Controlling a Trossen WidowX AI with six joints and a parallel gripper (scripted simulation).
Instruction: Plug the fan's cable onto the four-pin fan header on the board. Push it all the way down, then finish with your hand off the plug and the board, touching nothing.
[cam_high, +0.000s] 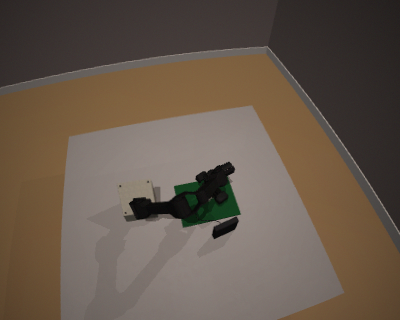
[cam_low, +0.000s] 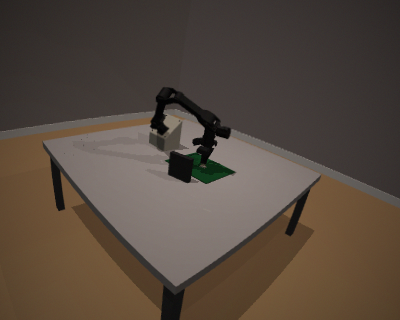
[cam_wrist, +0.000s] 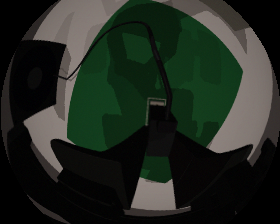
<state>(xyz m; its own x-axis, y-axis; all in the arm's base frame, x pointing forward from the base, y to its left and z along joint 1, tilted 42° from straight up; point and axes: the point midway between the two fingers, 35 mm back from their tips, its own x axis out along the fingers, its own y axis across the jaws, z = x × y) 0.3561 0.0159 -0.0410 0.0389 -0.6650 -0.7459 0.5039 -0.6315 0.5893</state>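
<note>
Now: gripper tip 10 mm past the black plug and 10 mm below it. The rest, counted from my gripper tip: green board (20 mm behind, 10 mm to the right, 50 mm below).
</note>
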